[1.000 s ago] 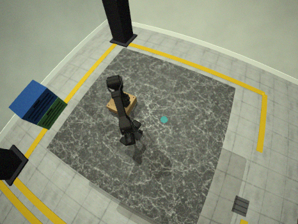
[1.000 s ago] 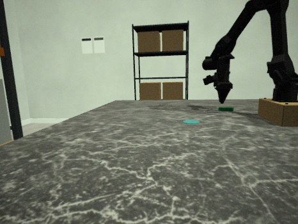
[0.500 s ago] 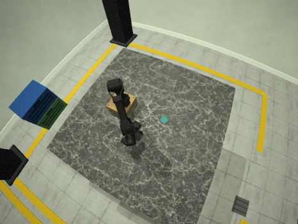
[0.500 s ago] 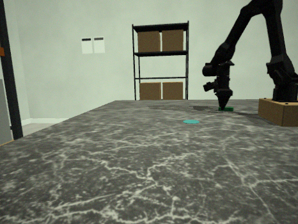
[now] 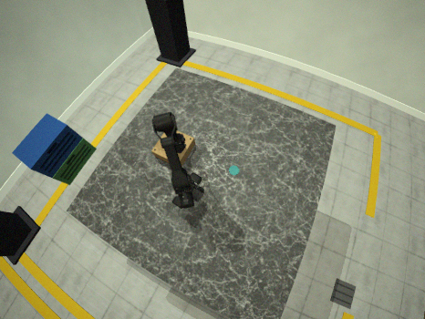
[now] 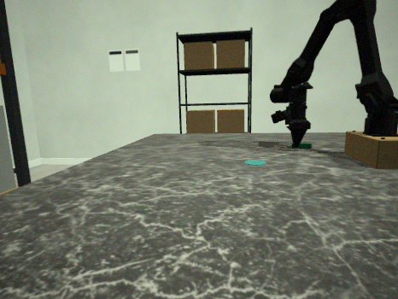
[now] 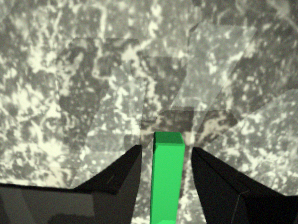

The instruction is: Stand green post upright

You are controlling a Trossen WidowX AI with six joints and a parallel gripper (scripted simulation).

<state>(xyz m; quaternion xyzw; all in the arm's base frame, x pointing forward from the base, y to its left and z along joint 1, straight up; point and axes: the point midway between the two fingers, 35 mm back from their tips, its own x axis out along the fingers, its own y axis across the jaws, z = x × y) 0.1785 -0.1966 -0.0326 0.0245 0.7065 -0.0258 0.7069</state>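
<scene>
Now: hand 2 cm past the green post and 3 cm above it. Also, from my hand: cyan circle (16 cm ahead, 24 cm to the left, 4 cm below).
</scene>
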